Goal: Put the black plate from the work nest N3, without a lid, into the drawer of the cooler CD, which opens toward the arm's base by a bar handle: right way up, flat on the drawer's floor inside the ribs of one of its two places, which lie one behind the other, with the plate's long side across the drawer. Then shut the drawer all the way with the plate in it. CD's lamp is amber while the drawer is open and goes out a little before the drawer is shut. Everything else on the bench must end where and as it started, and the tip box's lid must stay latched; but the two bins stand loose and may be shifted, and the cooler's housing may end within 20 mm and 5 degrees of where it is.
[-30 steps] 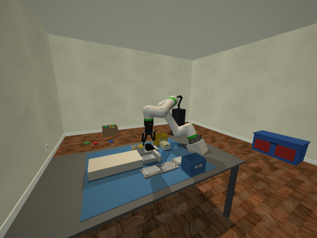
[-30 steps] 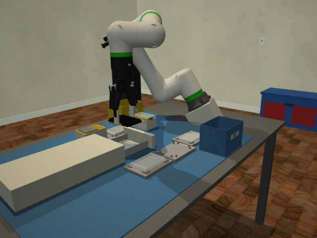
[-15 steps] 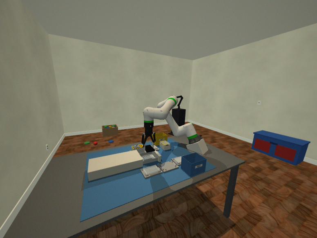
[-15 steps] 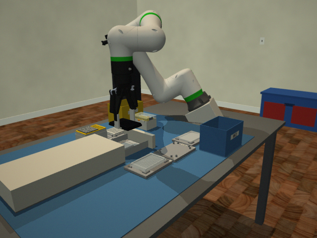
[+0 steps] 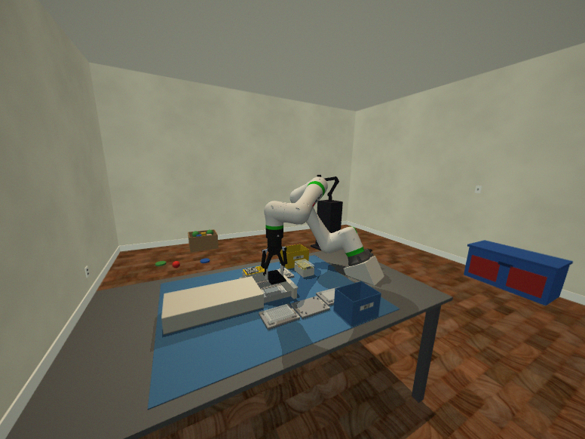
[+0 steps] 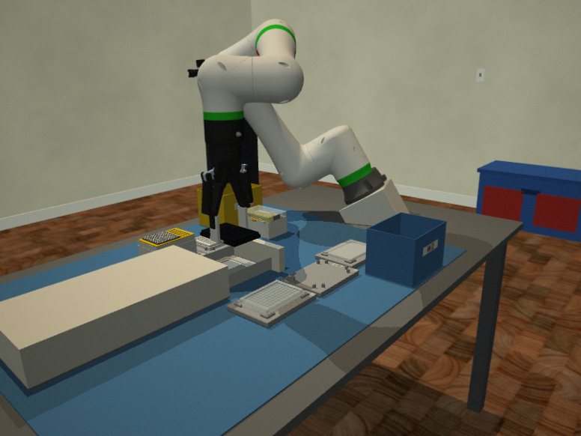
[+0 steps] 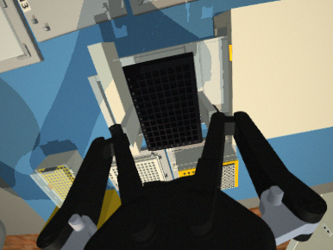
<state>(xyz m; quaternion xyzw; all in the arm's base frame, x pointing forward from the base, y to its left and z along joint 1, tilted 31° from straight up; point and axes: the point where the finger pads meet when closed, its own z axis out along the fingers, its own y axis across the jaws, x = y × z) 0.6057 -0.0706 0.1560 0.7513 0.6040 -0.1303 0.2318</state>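
My hand is 100 mm above the drawer, 30 mm short of it and 10 mm to the left of it. Round my hand: yellow tip box (210 mm to the right, 70 mm below); cooler CD (170 mm ahead, 100 mm below, 40 mm to the right); black plate (20 mm below).
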